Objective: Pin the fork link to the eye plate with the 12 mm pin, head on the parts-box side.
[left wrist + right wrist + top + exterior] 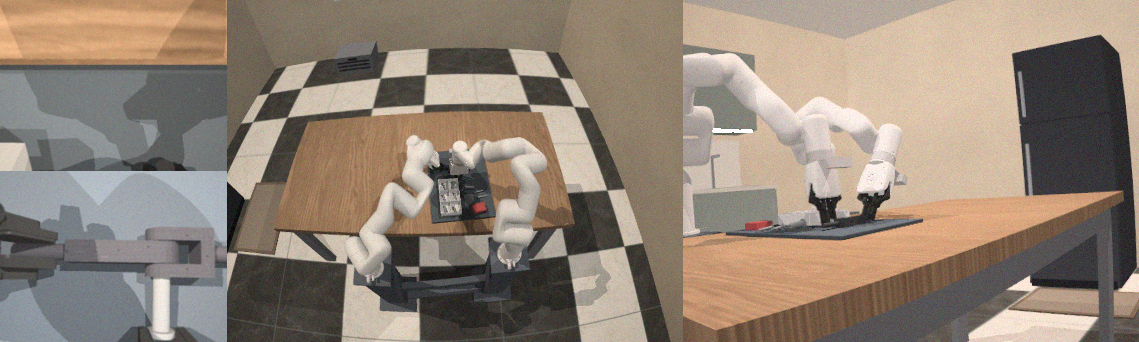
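Observation:
Right now my right hand is 3 cm past the dark mat and 3 cm above it. Round my right hand: eye plate 7 cm ahead, 4 cm to the left, 2 cm below; then fork link 7 cm ahead, 3 cm to the right, 2 cm below; then white parts box 13 cm behind, 7 cm to the left, 2 cm below.
The eye plate lies 60 mm to the right of my left hand and 20 mm below it. Round my left hand: dark mat (100 mm to the right, 100 mm behind, 30 mm below); fork link (120 mm to the right, 20 mm below); white parts box (200 mm behind, 30 mm to the right, 20 mm below).

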